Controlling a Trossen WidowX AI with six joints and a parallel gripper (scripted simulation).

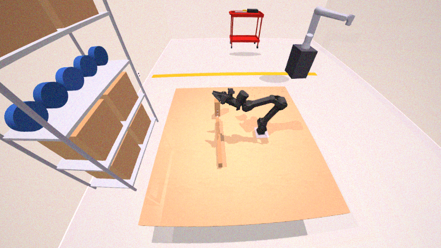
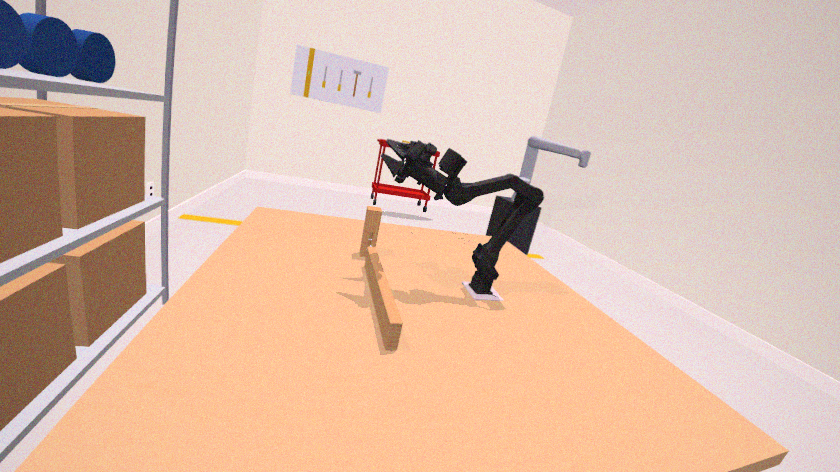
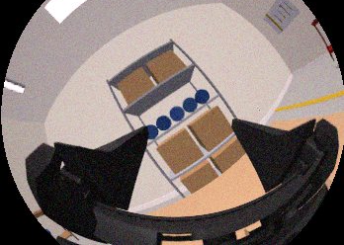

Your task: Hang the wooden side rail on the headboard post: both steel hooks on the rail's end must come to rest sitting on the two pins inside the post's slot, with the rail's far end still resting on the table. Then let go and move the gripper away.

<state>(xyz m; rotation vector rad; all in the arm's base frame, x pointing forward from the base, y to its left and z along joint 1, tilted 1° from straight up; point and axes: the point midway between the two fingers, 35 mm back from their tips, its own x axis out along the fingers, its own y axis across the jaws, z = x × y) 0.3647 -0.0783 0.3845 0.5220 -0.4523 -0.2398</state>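
Now: gripper tip 4 cm past the wooden headboard post, 16 cm to the left of it and 32 cm above it.
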